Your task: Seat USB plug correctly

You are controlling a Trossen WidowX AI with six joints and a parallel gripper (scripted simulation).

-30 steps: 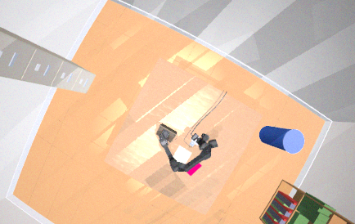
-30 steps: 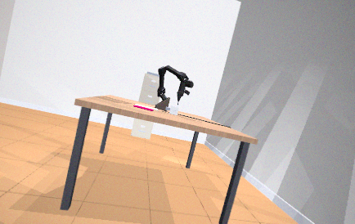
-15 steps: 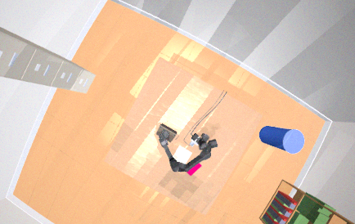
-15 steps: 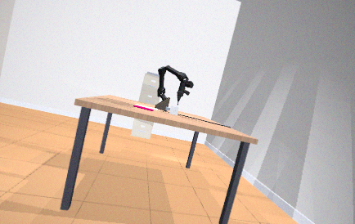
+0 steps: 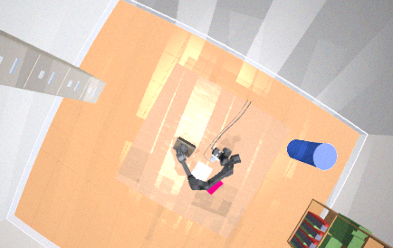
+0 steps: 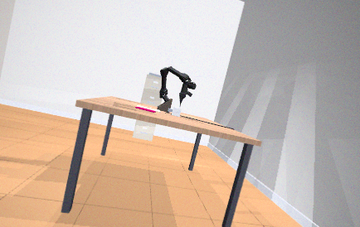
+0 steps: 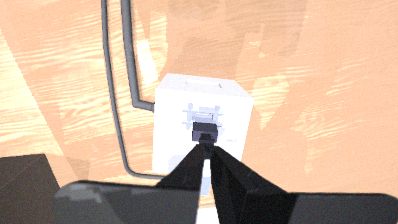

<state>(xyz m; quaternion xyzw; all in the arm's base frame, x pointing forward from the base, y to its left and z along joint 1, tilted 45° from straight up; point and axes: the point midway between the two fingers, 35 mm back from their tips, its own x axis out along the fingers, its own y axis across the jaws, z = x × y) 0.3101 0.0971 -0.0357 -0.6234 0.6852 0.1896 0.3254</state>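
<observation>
My gripper tip is 2 cm above the USB plug. From my gripper tip the other things lie so: flat pink object (14 cm ahead, 31 cm to the right, 12 cm below).
</observation>
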